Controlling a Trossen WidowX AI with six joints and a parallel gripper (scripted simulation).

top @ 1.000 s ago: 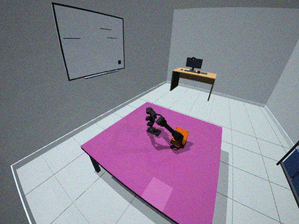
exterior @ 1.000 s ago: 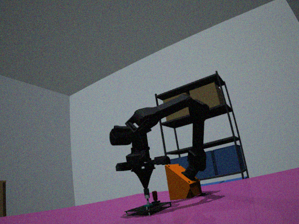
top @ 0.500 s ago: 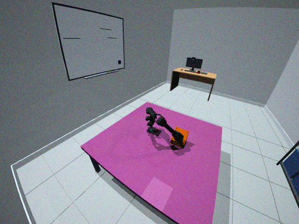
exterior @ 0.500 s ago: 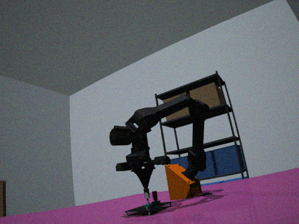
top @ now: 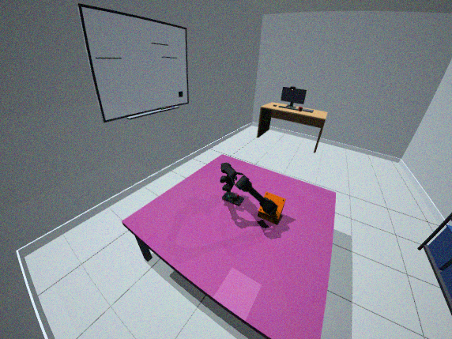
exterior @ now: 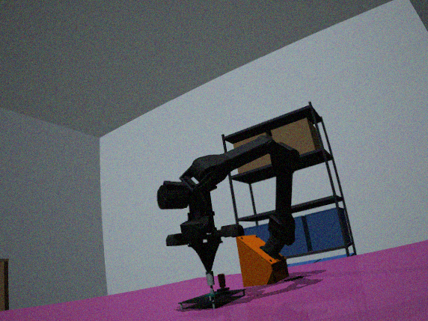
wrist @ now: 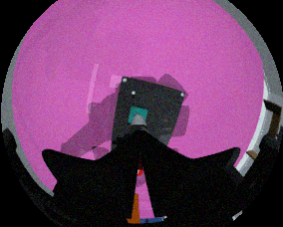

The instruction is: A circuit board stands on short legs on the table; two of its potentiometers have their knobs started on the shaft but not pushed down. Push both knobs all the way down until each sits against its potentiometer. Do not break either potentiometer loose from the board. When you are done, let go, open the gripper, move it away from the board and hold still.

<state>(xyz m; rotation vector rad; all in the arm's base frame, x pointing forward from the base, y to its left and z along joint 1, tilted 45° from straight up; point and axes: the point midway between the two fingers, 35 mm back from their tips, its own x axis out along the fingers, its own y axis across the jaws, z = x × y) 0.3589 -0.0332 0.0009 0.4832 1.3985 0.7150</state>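
The red knob is 70 mm behind my gripper tip, 30 mm below it and 10 mm to the right of it.
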